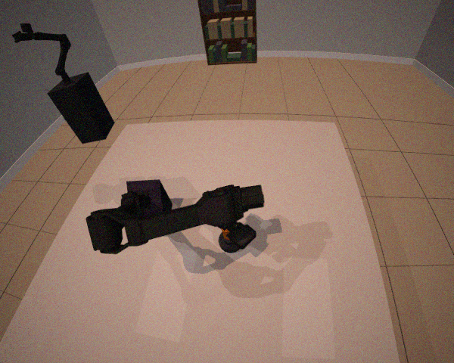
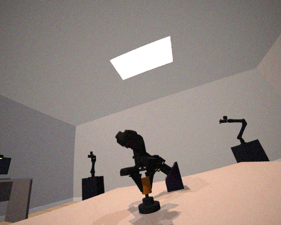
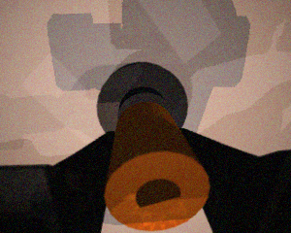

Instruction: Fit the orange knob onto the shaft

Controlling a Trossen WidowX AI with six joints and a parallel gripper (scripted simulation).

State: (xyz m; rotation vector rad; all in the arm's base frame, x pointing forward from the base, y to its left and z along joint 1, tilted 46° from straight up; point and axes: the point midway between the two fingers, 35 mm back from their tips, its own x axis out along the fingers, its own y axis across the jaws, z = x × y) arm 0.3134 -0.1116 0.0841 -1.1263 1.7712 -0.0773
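Now: the orange knob 20 mm above my gripper tip. Round my gripper tip: round pedestal 40 mm below.
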